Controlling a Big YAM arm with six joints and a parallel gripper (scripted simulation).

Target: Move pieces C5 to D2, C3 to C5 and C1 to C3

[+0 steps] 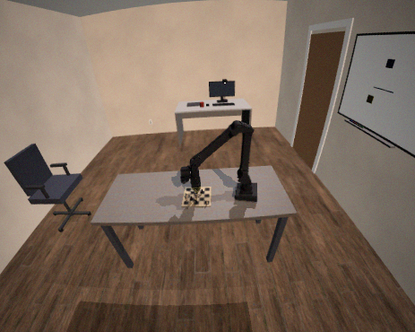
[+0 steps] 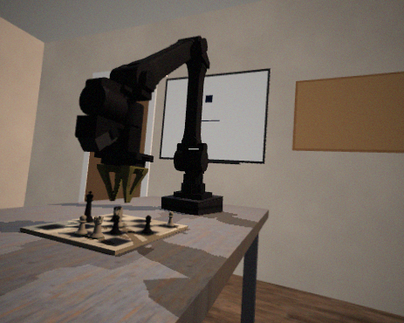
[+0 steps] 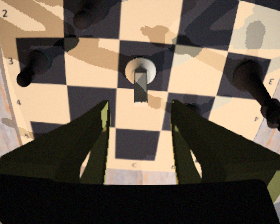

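My hand is 6 cm above the chessboard. Also, from my hand: white rook (8 cm ahead, 4 cm to the left, 4 cm below); tall black piece (8 cm to the right, 3 cm below, 1 cm ahead).
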